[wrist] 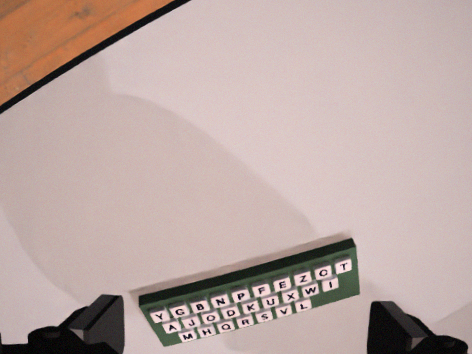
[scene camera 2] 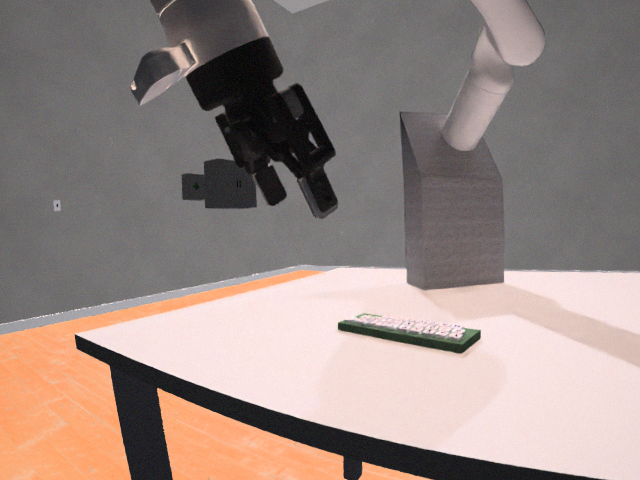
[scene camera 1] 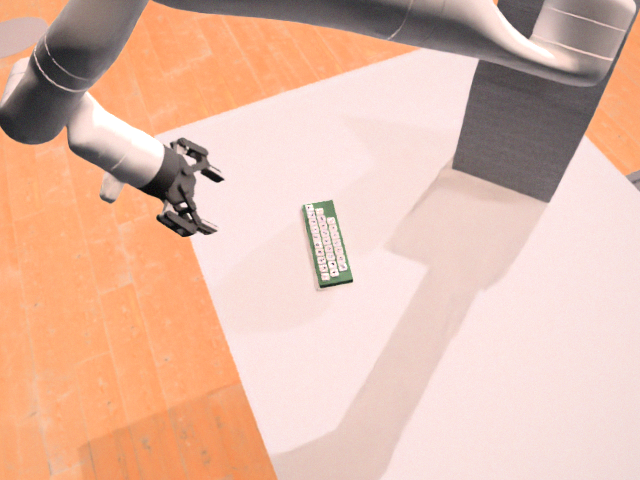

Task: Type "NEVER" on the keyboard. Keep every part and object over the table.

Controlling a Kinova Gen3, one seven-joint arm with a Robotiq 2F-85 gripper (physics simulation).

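Pixels of known places: gripper, fingertip midpoint: [wrist: 246,327] [scene camera 2: 300,206] [scene camera 1: 217,204]; arm's base at its link origin: [scene camera 2: 459,136].
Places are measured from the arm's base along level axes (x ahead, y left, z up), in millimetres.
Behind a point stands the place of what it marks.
Note:
The green keyboard [scene camera 1: 346,273] {y 251, x 366, z -331 mm} [scene camera 2: 403,337] {y 201, x 430, z -335 mm} [wrist: 350,285] {y 96, x 406, z -331 mm} lies flat on the table, its white letter keys facing up. In the wrist view, the N key [wrist: 220,302] {y 209, x 414, z -326 mm} and E key [wrist: 282,285] {y 158, x 425, z -327 mm} are in the top row, which reads Y G B N P F E Z C T. The V key [wrist: 283,311] {y 156, x 391, z -327 mm} and R key [wrist: 245,322] {y 189, x 383, z -327 mm} are in the bottom row. My gripper [scene camera 1: 216,204] {y 210, x 573, z -178 mm} [scene camera 2: 301,205] {y 210, x 573, z -178 mm} [wrist: 246,327] {y 210, x 573, z -178 mm} is open and empty. It is tilted and hangs high above the table, apart from the keyboard, to its left in both scene views.
The white table [scene camera 1: 516,387] {y 456, x 94, z -344 mm} [scene camera 2: 206,351] {y 70, x 632, z -344 mm} [wrist: 350,125] {y 111, x 556, z -344 mm} has an edge near and below my gripper in scene camera 1's view, with orange floor [scene camera 1: 103,310] beyond. A tall grey block [scene camera 1: 516,134] {y 43, x 60, z -199 mm} [scene camera 2: 460,232] {y 38, x 70, z -225 mm} stands on the table behind the keyboard, under the arm's base. Arm shadows cross the table.

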